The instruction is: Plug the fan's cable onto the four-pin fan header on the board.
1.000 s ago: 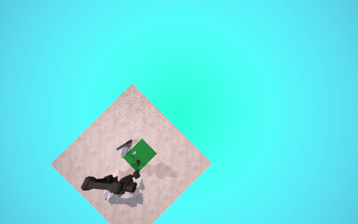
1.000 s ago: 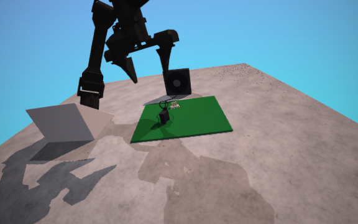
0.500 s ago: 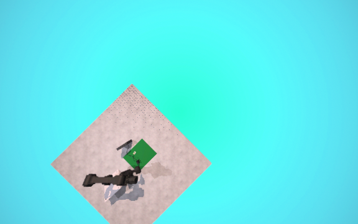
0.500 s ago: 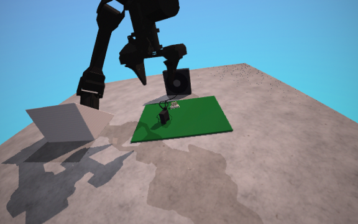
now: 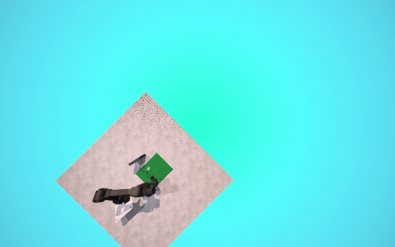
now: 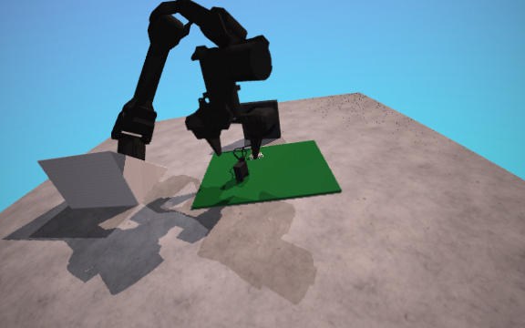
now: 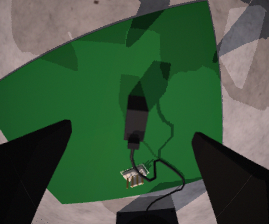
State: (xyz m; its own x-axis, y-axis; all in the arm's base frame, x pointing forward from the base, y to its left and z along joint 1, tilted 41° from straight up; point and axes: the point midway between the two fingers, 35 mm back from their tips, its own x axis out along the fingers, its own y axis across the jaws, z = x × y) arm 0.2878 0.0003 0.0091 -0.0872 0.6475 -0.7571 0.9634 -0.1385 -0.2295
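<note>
The dark fan plug is 40 mm below my gripper tip and 10 mm to the left of it. Round my gripper tip: black fan: 240 mm to the left, 10 mm below, 10 mm ahead; then four-pin fan header: 110 mm to the left, 60 mm below, 10 mm ahead; then green board: 80 mm below, 50 mm to the left, 40 mm ahead.
</note>
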